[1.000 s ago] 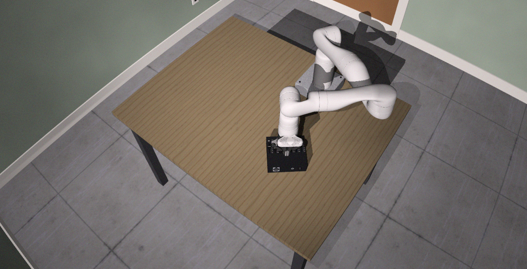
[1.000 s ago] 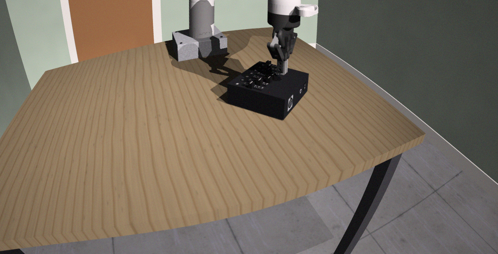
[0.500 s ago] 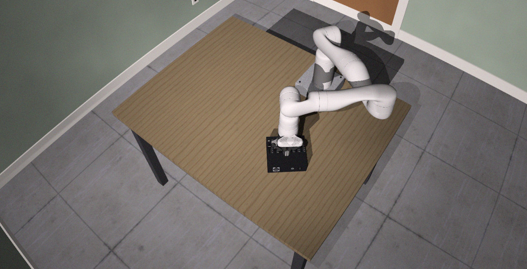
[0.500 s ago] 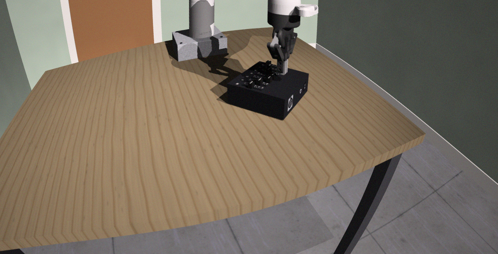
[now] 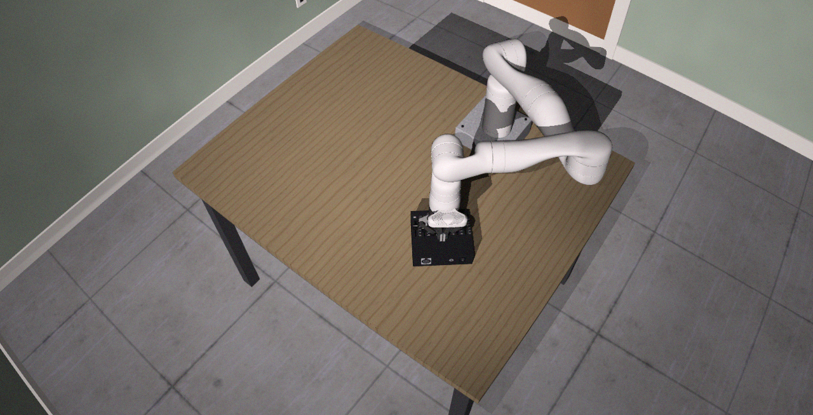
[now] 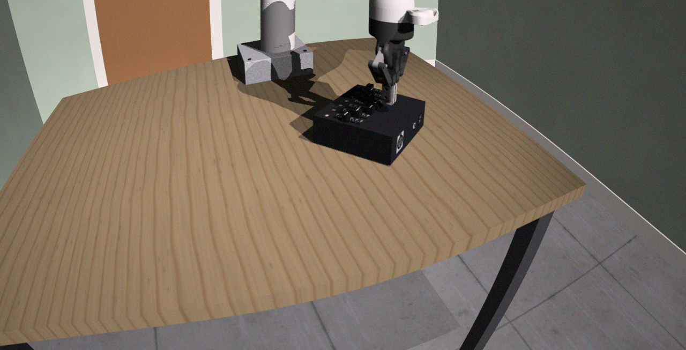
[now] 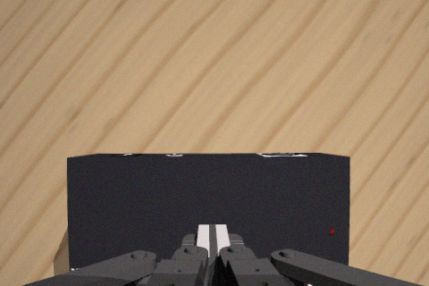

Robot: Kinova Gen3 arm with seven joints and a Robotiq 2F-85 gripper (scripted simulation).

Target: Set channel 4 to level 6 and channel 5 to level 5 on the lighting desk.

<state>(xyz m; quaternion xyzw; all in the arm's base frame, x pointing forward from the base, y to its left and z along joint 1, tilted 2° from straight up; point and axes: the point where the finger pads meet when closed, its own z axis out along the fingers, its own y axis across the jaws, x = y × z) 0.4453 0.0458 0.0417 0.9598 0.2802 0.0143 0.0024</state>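
My gripper is now 30 mm above the channel 4 fader cap, 20 mm past it and 10 mm to the left of it. Round my hand: channel 5 fader cap 30 mm to the right, 30 mm below, 10 mm behind.
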